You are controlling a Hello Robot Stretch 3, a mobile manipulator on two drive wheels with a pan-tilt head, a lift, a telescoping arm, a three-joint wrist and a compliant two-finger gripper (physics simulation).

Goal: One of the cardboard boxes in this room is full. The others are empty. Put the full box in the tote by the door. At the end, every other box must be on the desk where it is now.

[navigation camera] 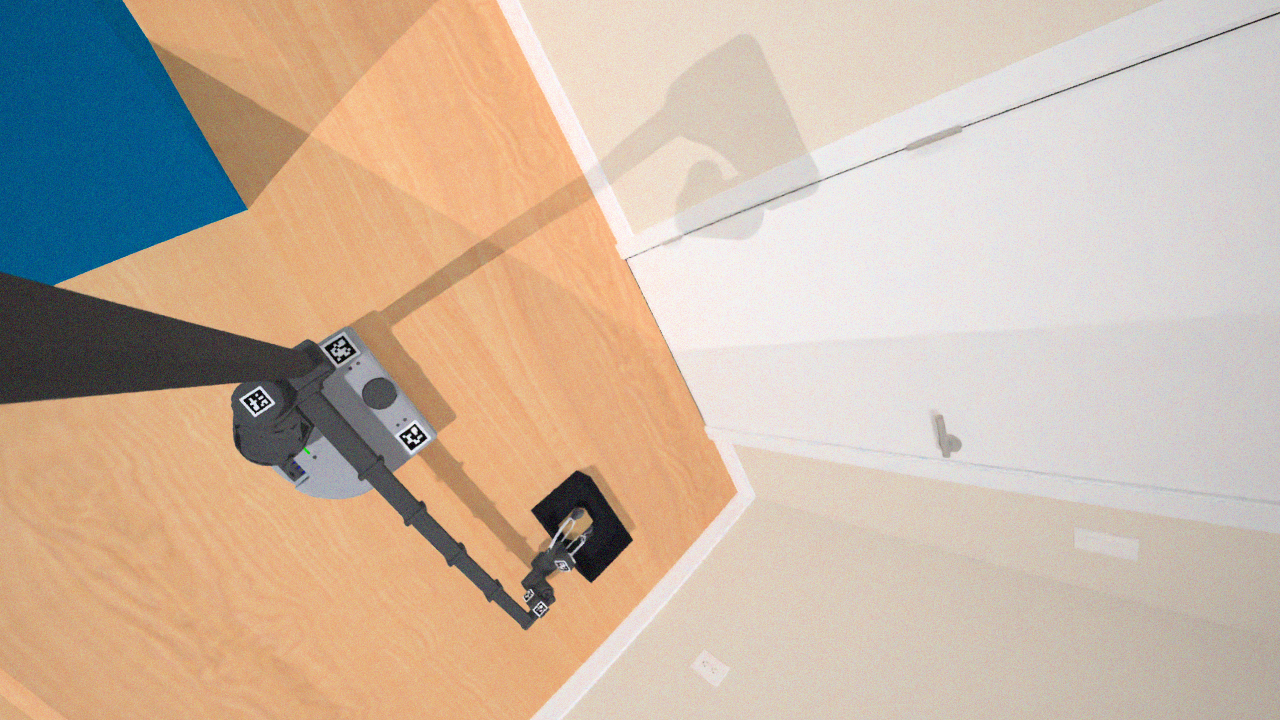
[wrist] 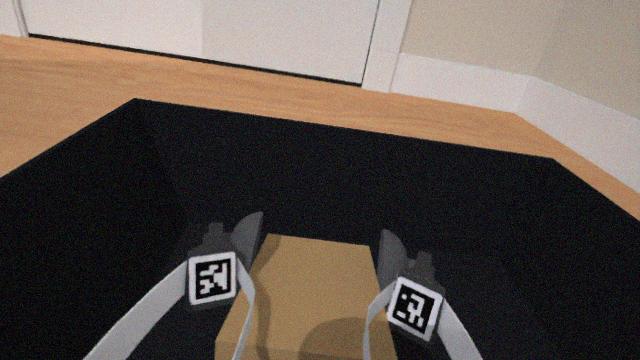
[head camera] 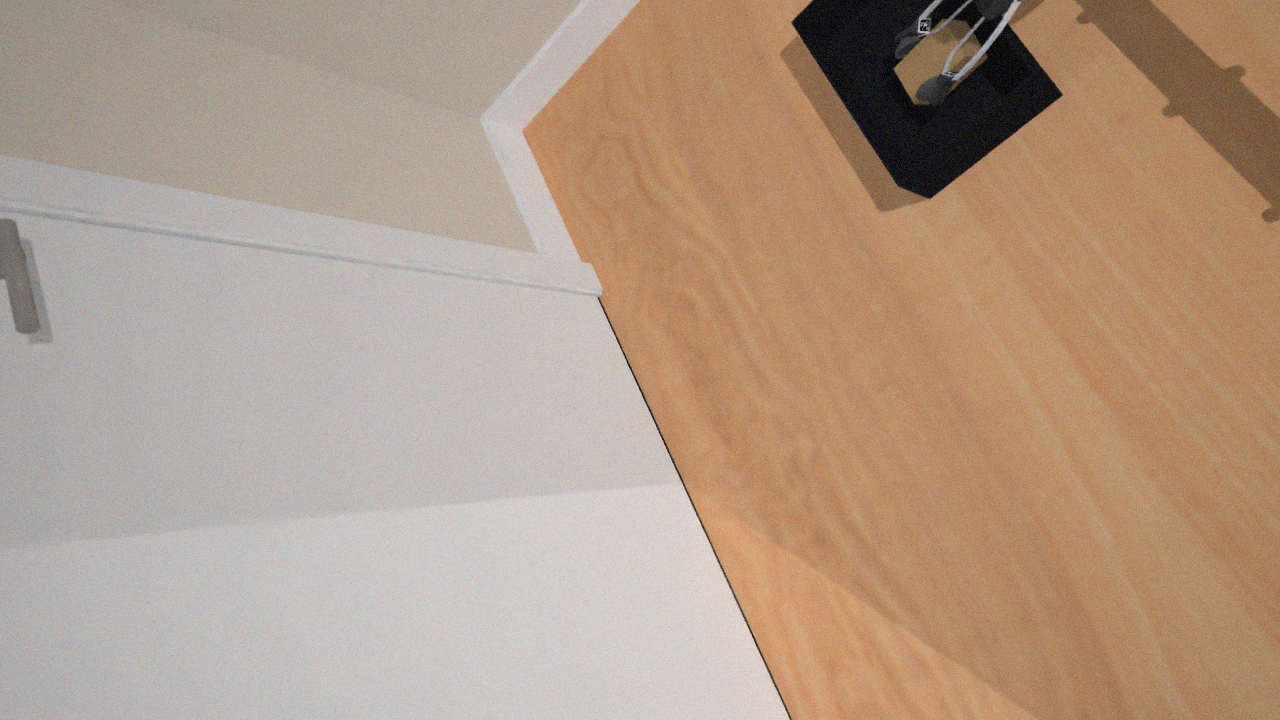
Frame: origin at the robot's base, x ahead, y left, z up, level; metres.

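Seen in the pictures: gripper, fingertip midpoint: (navigation camera: 586,517) (wrist: 318,246) (head camera: 909,78); robot's base at its link origin: (navigation camera: 378,391).
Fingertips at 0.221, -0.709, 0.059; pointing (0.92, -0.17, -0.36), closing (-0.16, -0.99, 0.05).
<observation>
Offsets run from my fingertips to a thing's top centre, as dx, dy, dz. "pt": to the spot under its first point.
The black tote @[-0.024, -0.019, +0.041] (head camera: 921,161) (navigation camera: 608,540) (wrist: 320,165) stands on the wooden floor near the door (head camera: 313,385) (navigation camera: 895,286) (wrist: 280,37). My gripper (head camera: 923,64) (navigation camera: 581,523) (wrist: 318,246) is shut on a tan cardboard box @[-0.037, +0.005, +0.020] (head camera: 939,55) (navigation camera: 578,519) (wrist: 317,285). The fingertips are at the box's two sides, and the box is within the tote's outline in all three views. In the wrist view the tote's walls rise beyond and beside the box. Whether the box touches the tote's bottom is hidden. The desk and the other boxes cannot be made out.
My base (navigation camera: 349,465) stands on the floor to the left of the tote in the navigation view, with the arm (navigation camera: 429,528) stretched towards it. White baseboards and a wall corner @[pt +0.590, -0.540, -0.023] (navigation camera: 742,495) are close to the tote. A blue surface (navigation camera: 98,152) lies at the upper left.
</observation>
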